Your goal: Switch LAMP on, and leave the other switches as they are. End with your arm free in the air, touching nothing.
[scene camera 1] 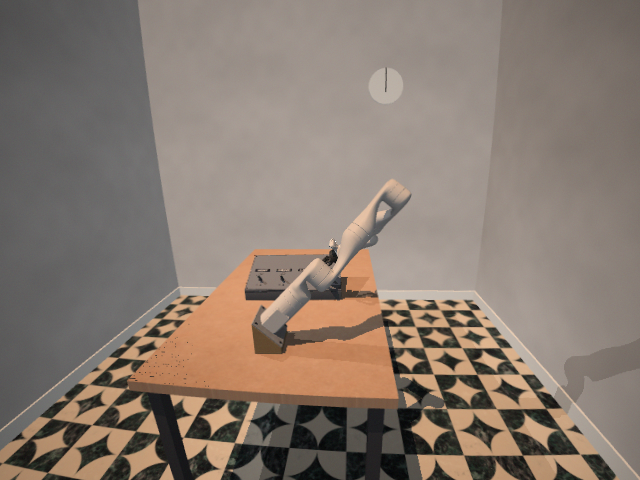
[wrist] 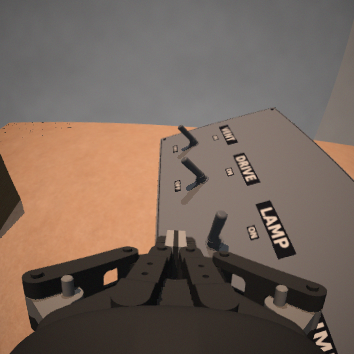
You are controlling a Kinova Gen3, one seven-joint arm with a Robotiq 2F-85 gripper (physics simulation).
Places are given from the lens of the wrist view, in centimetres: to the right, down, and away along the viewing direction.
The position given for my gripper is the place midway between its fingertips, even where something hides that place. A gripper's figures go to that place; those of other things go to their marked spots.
my gripper (wrist: 175, 241): 0, 5, 16
grey switch panel (wrist: 280, 190): 14, 2, 27
